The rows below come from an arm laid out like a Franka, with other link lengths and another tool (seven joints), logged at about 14 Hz.
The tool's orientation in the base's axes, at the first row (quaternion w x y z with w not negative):
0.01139, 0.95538, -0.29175, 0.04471
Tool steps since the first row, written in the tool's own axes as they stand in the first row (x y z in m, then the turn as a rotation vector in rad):
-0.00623, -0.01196, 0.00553, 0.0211, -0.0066, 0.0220
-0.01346, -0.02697, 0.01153, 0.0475, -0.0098, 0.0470
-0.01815, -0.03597, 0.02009, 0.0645, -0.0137, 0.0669
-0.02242, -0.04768, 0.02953, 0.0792, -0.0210, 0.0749
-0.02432, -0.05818, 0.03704, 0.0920, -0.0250, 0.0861
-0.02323, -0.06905, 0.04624, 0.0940, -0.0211, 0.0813
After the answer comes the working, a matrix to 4 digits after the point.
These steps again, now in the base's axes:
0.00197, 0.01312, -0.00603, 0.0228, -0.0073, -0.0199
0.00486, 0.02931, -0.01260, 0.0484, -0.0206, -0.0424
0.00668, 0.03898, -0.02152, 0.0662, -0.0277, -0.0606
0.01044, 0.05061, -0.03126, 0.0830, -0.0302, -0.0672
0.01533, 0.06002, -0.03887, 0.0967, -0.0346, -0.0772
0.02302, 0.06799, -0.04788, 0.0958, -0.0387, -0.0722

The tool's axes in the first row as the columns of a matrix, in the base's axes (rounded; the answer above uses it unrounded):
0.8258, -0.5585, 0.0788
-0.5564, -0.8295, -0.0479
0.0921, -0.0043, -0.9957

